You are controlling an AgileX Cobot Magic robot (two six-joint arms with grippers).
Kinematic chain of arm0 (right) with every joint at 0, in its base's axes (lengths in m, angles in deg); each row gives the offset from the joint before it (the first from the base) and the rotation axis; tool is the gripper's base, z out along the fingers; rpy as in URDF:
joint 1: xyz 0 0 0.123 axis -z
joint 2: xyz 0 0 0 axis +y
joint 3: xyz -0.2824 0 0.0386 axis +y
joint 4: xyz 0.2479 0 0.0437 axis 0.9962 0 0.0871
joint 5: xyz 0 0 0 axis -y
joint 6: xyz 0.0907 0 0.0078 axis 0.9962 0 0.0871
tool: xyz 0 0 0 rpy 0 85 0
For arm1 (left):
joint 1: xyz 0 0 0.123 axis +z
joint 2: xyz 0 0 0 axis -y
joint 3: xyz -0.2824 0 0.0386 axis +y
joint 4: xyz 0.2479 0 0.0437 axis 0.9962 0 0.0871
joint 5: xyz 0 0 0 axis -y
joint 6: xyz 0.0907 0 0.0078 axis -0.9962 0 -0.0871
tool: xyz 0 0 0 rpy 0 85 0
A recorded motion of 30 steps. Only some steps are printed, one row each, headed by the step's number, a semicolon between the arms.
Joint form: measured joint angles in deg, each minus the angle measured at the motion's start. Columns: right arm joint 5, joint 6, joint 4, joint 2, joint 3, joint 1; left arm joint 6, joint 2, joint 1, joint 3, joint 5, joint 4.
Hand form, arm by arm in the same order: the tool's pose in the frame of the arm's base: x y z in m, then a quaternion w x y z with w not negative. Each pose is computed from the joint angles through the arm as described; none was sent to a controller.
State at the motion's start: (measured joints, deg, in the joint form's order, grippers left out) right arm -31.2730 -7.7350 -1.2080 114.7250 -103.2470 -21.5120; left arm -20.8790 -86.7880 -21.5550 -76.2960 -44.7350 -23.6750
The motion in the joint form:
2: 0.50 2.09 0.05 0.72 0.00 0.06; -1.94 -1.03 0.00 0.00 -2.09 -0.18
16: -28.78 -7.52 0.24 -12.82 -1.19 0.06; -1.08 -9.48 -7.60 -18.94 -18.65 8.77
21: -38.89 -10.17 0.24 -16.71 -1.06 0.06; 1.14 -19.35 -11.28 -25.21 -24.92 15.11
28: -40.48 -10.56 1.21 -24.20 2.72 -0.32; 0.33 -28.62 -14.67 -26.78 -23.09 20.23
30: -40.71 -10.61 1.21 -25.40 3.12 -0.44; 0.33 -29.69 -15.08 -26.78 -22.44 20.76
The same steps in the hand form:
2: 0.4465 0.1745 0.2956 0.43557 -0.21591 0.87233 0.05193; 0.3011 -0.1478 0.3325 0.30969 0.27031 0.89281 -0.18414
16: 0.3700 0.1440 0.3737 0.32123 -0.29974 0.89827 0.00910; 0.3076 -0.1956 0.3630 0.25300 0.38964 0.87385 -0.14335
21: 0.3413 0.1326 0.3899 0.26844 -0.32498 0.90682 -0.00011; 0.3277 -0.2266 0.3228 0.16971 0.42282 0.88525 -0.09351
28: 0.3040 0.1218 0.4149 0.28596 -0.32872 0.90005 0.00886; 0.3445 -0.2586 0.2634 0.12394 0.46449 0.87563 -0.04641
30: 0.2979 0.1201 0.4195 0.29071 -0.32956 0.89821 0.00918; 0.3460 -0.2626 0.2555 0.12083 0.46862 0.87410 -0.04182

